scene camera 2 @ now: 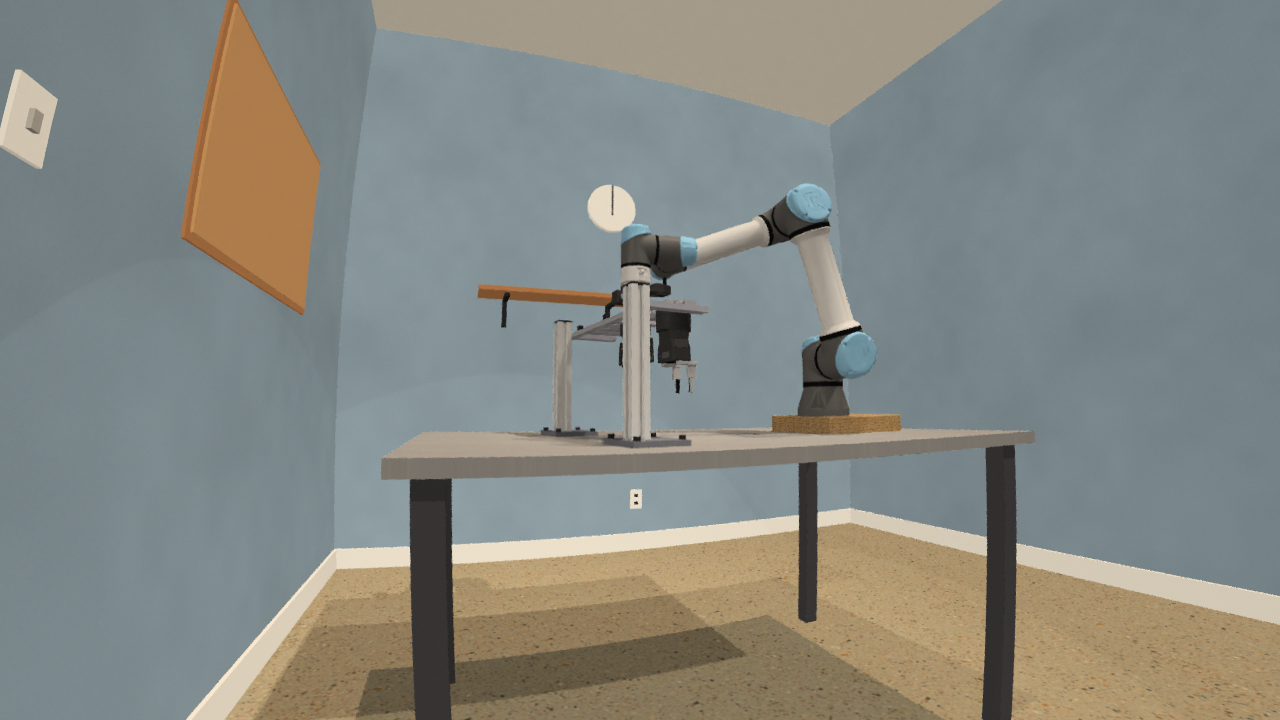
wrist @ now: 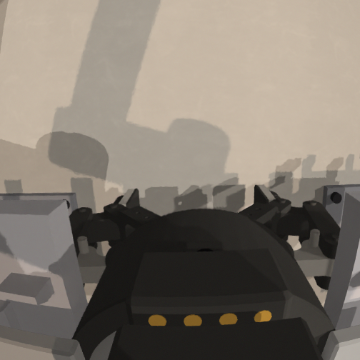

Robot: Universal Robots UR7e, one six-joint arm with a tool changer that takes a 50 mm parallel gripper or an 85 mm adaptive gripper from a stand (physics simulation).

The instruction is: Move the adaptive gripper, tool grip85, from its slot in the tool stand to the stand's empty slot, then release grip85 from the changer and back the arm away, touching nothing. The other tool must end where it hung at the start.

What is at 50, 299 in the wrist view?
A tool stand.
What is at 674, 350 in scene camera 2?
A parallel gripper.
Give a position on an adaptive gripper grip85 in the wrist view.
193, 267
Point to a tool stand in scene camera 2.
638, 315
